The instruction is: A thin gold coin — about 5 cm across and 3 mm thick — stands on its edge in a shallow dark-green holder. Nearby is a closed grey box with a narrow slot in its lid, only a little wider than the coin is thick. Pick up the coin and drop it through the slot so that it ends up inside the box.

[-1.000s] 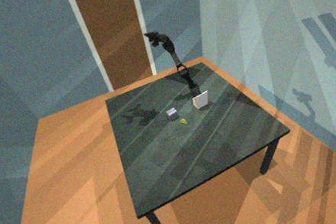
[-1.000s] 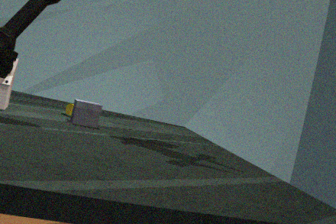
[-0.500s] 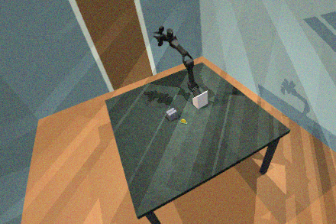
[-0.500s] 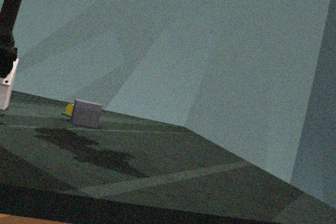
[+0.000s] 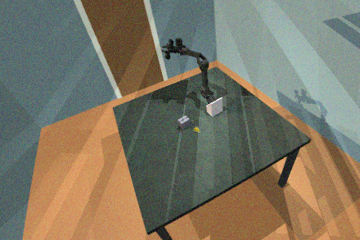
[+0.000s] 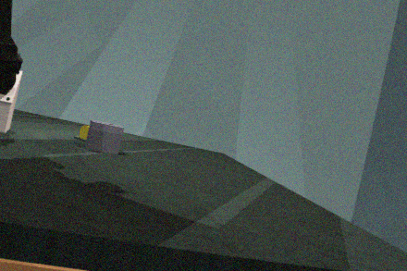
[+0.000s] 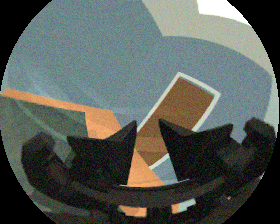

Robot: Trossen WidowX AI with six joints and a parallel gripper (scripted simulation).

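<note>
My gripper tip is 710 mm to the right of the coin, 460 mm above it and 30 mm short of it.
</note>
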